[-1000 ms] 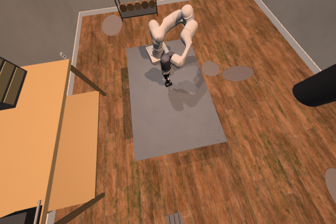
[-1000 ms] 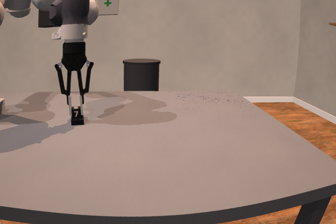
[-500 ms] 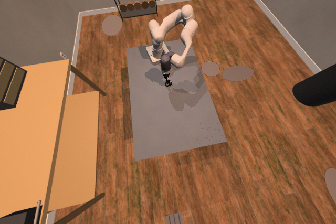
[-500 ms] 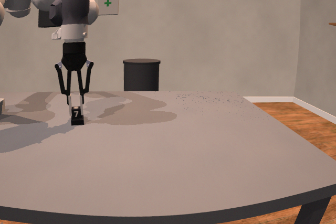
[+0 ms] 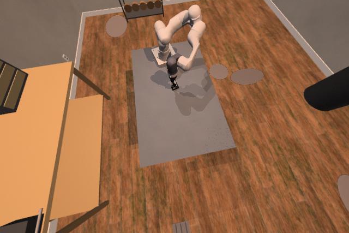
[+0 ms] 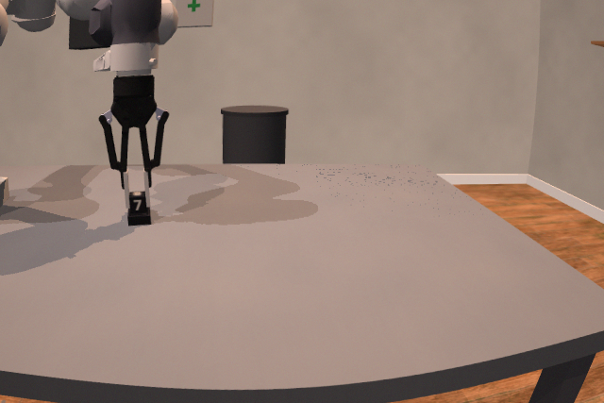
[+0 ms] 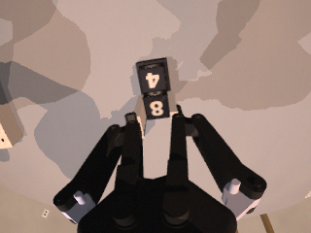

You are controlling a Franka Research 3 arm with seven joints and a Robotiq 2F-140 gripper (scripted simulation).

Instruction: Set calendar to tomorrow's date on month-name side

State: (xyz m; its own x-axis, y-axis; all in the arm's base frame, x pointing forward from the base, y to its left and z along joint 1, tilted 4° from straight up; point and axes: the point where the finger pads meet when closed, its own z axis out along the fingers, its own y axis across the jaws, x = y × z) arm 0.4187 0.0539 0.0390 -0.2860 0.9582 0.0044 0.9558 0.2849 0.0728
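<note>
The tray lies 10 mm behind my hand, 20 mm to the left of it and 50 mm below it.
</note>
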